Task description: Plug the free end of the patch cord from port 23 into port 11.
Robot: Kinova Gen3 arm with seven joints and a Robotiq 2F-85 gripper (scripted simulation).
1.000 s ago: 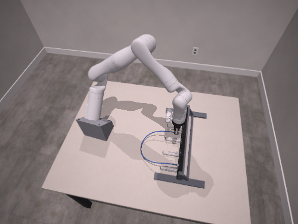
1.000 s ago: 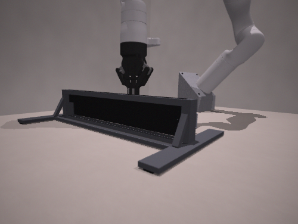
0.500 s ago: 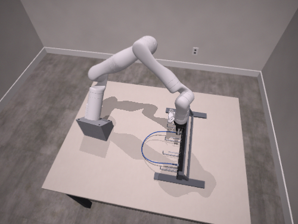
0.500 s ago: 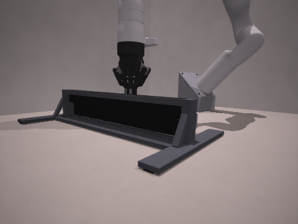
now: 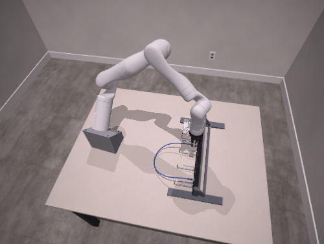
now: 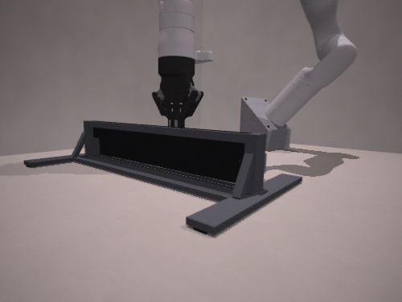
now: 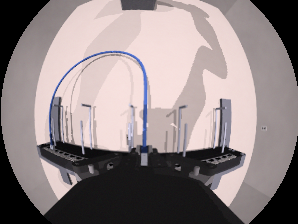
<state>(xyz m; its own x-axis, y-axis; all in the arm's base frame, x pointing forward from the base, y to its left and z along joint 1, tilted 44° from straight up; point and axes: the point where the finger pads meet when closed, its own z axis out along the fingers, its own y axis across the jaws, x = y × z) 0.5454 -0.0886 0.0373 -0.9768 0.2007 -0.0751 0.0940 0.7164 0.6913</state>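
Right now the plug is 10 mm below my hand and 10 mm ahead of it.
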